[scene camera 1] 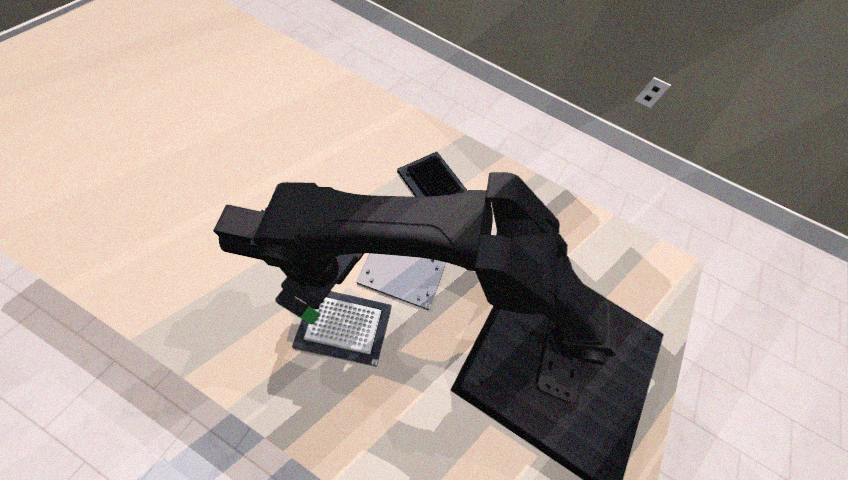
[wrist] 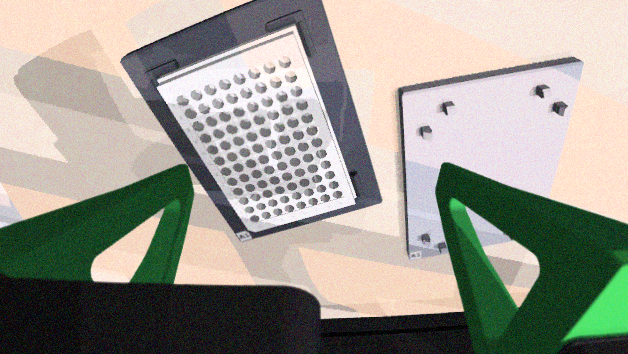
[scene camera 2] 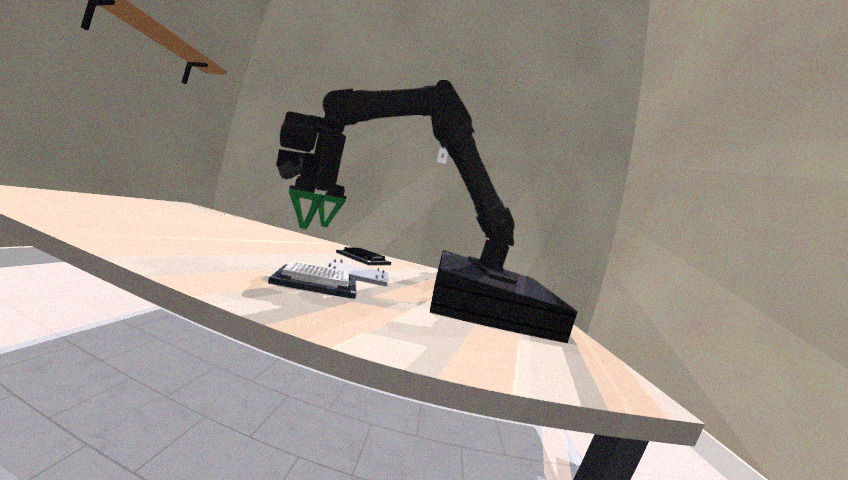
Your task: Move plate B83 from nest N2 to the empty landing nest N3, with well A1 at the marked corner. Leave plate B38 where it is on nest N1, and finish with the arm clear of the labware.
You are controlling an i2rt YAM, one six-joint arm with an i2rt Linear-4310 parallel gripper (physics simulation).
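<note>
A white 96-well plate point(scene camera 1: 345, 325) point(scene camera 2: 315, 271) point(wrist: 265, 145) sits on a dark nest point(scene camera 1: 333, 350) point(wrist: 347, 130). A small A1 tag is at the nest's lower-left corner in the wrist view. A black plate point(scene camera 1: 437, 173) point(scene camera 2: 361, 254) sits on another dark nest, partly behind the arm in scene camera 1. The pale landing nest point(scene camera 1: 404, 279) point(scene camera 2: 368, 274) point(wrist: 490, 135) between them is empty, with small upright pins and a corner tag. Plate codes are not readable. My gripper point(scene camera 2: 314, 226) point(wrist: 314, 177) is open and empty, high above the labware; scene camera 1 shows one green fingertip.
The arm's black base point(scene camera 1: 505, 380) point(scene camera 2: 499, 303) stands on the table point(scene camera 2: 416, 362) to the right of the nests. The forearm point(scene camera 1: 392, 226) passes over the space between the black plate and white plate. A wall shelf point(scene camera 2: 160, 35) is far off at upper left.
</note>
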